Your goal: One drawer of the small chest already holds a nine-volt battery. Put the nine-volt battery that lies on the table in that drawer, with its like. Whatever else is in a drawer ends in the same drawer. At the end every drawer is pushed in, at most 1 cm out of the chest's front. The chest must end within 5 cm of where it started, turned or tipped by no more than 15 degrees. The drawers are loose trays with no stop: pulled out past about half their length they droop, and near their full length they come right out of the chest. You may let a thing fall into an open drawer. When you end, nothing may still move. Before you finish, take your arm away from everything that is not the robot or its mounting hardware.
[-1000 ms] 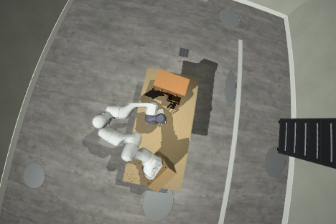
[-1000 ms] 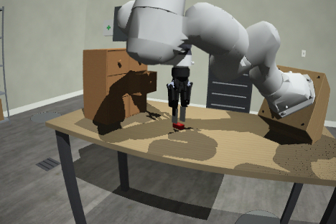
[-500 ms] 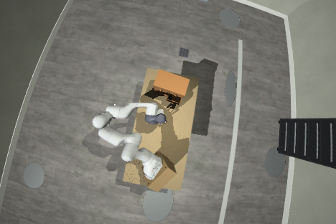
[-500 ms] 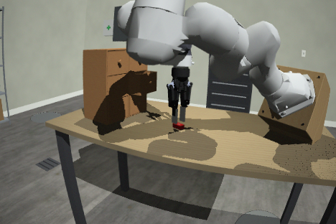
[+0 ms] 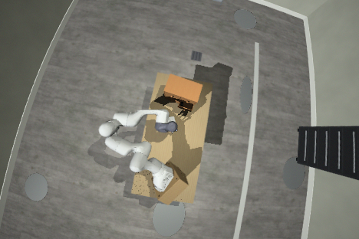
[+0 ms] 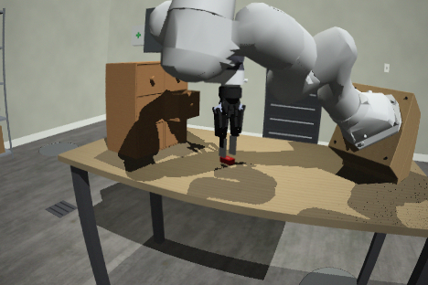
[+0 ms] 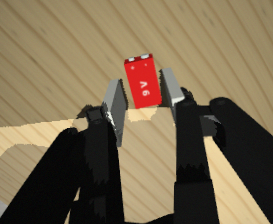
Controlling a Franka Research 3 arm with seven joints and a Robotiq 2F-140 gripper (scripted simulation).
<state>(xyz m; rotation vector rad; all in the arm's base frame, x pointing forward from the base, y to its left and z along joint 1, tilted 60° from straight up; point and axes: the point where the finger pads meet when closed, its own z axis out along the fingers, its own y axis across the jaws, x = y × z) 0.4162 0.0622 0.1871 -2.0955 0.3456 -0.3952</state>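
The nine-volt battery lies 10 mm ahead of my hand and 50 mm below it.
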